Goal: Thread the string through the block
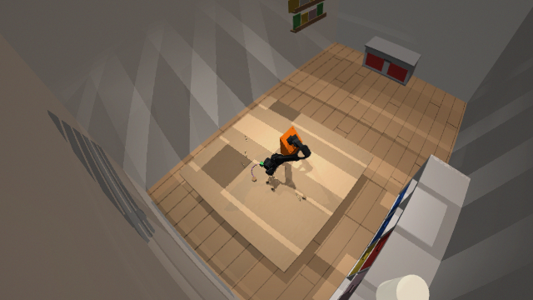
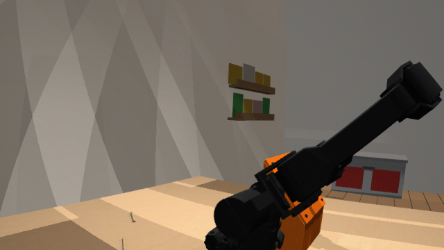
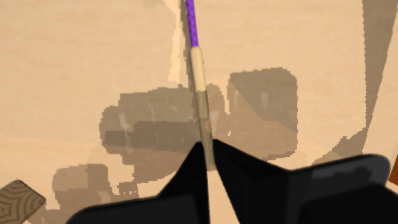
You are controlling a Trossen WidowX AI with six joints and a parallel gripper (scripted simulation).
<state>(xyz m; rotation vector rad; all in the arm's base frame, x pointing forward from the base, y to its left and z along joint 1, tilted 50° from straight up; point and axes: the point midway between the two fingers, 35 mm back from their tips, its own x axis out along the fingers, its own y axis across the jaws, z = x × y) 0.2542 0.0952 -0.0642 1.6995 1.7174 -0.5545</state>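
Right now the thin wooden stick is 10 mm ahead of my gripper tip, 40 mm to the right of it and 10 mm above it. Also, from my gripper tip: green block: 20 mm ahead, 120 mm to the right, 20 mm above; then round wooden button: 170 mm ahead, 70 mm to the right, 10 mm above.
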